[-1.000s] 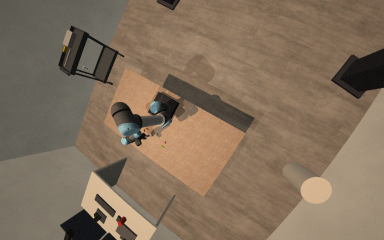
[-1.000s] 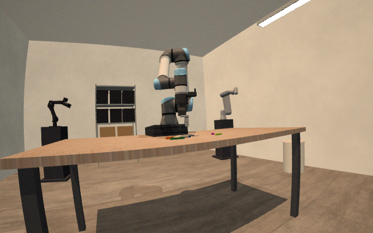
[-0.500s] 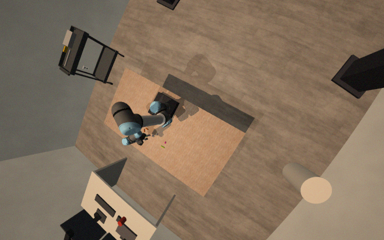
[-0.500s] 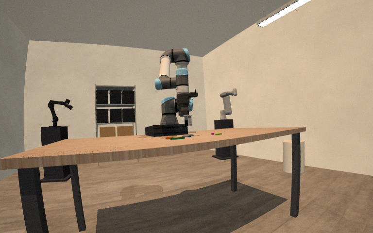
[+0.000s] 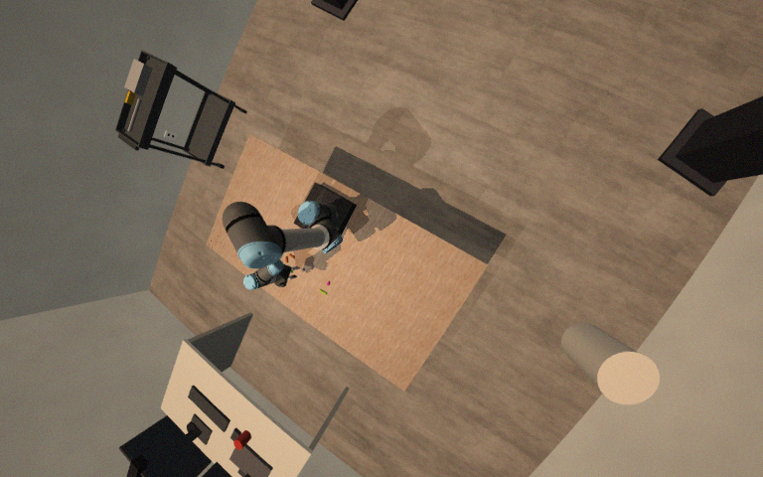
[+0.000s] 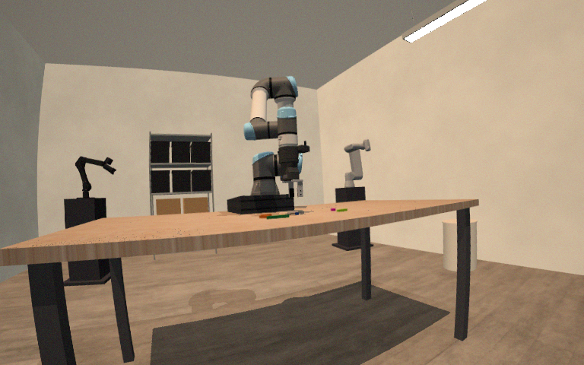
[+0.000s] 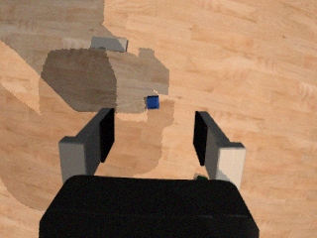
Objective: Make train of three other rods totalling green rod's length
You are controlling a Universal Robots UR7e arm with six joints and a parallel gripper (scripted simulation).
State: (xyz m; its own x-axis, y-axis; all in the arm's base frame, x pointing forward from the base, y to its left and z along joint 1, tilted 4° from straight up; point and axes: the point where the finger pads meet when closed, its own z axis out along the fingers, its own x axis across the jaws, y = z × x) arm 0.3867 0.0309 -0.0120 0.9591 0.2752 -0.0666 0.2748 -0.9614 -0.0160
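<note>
Now: hand 80 mm above the small blue rod. Also, from my hand: green rod (70 mm ahead, 90 mm to the right, 80 mm below); orange rod (30 mm ahead, 130 mm to the right, 80 mm below); grey rod (50 mm behind, 40 mm to the left, 80 mm below).
</note>
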